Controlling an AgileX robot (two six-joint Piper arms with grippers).
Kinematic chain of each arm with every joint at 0, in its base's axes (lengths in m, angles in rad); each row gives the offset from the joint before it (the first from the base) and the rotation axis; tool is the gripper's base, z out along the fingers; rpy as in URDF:
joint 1: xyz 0 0 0.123 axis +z
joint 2: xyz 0 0 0 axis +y
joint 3: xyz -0.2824 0 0.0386 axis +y
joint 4: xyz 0.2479 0 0.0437 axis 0.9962 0 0.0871
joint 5: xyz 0 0 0 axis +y
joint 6: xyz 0.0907 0 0.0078 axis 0.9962 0 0.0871
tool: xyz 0 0 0 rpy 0 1.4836 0
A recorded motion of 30 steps. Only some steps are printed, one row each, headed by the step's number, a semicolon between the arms.
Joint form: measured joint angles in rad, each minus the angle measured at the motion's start. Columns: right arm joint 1, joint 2, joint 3, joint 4, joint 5, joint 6; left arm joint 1, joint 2, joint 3, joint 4, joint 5, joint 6.
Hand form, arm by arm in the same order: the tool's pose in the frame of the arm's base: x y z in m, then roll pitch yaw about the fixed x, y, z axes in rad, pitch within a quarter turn. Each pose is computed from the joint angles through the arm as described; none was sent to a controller.
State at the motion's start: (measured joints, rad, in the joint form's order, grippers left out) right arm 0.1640 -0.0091 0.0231 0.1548 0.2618 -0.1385; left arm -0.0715 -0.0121 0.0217 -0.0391 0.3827 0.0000
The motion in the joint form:
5: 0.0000 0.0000 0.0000 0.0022 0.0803 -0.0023; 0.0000 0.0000 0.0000 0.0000 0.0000 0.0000
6: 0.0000 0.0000 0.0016 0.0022 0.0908 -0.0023; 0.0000 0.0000 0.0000 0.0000 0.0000 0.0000
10: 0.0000 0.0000 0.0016 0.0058 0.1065 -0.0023; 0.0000 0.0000 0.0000 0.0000 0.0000 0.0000
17: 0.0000 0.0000 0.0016 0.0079 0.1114 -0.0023; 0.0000 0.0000 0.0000 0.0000 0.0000 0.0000
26: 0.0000 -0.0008 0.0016 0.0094 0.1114 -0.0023; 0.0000 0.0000 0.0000 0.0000 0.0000 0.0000
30: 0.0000 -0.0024 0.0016 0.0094 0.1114 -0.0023; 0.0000 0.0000 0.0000 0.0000 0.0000 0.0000
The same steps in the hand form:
5: 0.0519 0.0135 0.1753 3.0625 1.3053 -3.0051; 0.0520 -0.0051 0.1721 -3.0125 1.2633 -3.0930
6: 0.0517 0.0136 0.1739 3.0641 1.2933 -3.0020; 0.0520 -0.0051 0.1721 -3.0125 1.2633 -3.0930
10: 0.0512 0.0138 0.1725 3.0536 1.2778 -3.0094; 0.0520 -0.0051 0.1721 -3.0125 1.2633 -3.0930
17: 0.0511 0.0139 0.1721 3.0471 1.2728 -3.0146; 0.0520 -0.0051 0.1721 -3.0125 1.2633 -3.0930
26: 0.0510 0.0140 0.1722 3.0419 1.2736 -3.0195; 0.0520 -0.0051 0.1721 -3.0125 1.2633 -3.0930
30: 0.0510 0.0140 0.1723 3.0417 1.2752 -3.0197; 0.0520 -0.0051 0.1721 -3.0125 1.2633 -3.0930

